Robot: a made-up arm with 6 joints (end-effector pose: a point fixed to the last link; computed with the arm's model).
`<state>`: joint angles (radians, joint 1 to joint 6).
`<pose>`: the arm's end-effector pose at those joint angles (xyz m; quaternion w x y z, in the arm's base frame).
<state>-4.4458 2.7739 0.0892 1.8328 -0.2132 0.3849</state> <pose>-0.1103 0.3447 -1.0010 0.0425 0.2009 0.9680 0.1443</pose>
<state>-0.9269 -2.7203 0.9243 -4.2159 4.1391 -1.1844</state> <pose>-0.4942 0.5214 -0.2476 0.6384 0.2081 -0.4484 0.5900</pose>
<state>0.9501 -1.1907 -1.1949 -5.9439 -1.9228 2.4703</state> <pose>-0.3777 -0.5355 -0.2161 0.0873 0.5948 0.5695 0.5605</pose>
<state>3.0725 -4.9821 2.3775 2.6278 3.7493 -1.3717</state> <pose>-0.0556 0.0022 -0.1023 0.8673 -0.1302 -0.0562 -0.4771</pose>
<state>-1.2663 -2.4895 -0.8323 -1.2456 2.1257 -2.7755</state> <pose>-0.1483 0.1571 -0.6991 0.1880 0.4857 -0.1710 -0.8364</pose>
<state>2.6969 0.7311 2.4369 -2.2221 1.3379 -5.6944</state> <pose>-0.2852 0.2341 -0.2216 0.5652 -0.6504 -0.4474 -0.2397</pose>
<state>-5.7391 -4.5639 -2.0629 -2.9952 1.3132 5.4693</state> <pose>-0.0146 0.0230 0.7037 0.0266 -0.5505 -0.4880 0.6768</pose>
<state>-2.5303 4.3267 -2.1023 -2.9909 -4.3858 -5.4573</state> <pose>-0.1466 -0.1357 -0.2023 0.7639 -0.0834 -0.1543 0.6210</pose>
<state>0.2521 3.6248 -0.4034 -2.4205 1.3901 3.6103</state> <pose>-0.0863 -0.0902 -0.8735 0.6169 0.3404 0.7093 -0.0203</pose>
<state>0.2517 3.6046 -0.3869 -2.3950 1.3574 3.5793</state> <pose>-0.0805 -0.0914 -0.8824 0.6048 0.3431 0.7177 -0.0374</pose>
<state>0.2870 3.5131 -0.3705 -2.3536 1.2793 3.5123</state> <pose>-0.0019 -0.0749 -0.9033 0.5953 0.3386 0.7276 -0.0391</pose>
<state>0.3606 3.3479 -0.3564 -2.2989 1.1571 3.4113</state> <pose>0.1522 -0.0196 -0.9183 0.5887 0.3249 0.7400 -0.0156</pose>
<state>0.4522 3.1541 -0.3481 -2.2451 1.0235 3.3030</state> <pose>0.3281 0.0826 -0.8997 0.5840 0.3021 0.7527 0.0317</pose>
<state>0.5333 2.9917 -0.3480 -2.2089 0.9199 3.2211</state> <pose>0.4611 0.1980 -0.8511 0.5828 0.2759 0.7595 0.0856</pose>
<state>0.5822 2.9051 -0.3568 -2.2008 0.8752 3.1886</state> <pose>0.5257 0.2736 -0.8074 0.5876 0.2578 0.7568 0.1243</pose>
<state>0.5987 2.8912 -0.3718 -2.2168 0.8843 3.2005</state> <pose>0.5402 0.2959 -0.7890 0.5982 0.2522 0.7472 0.1425</pose>
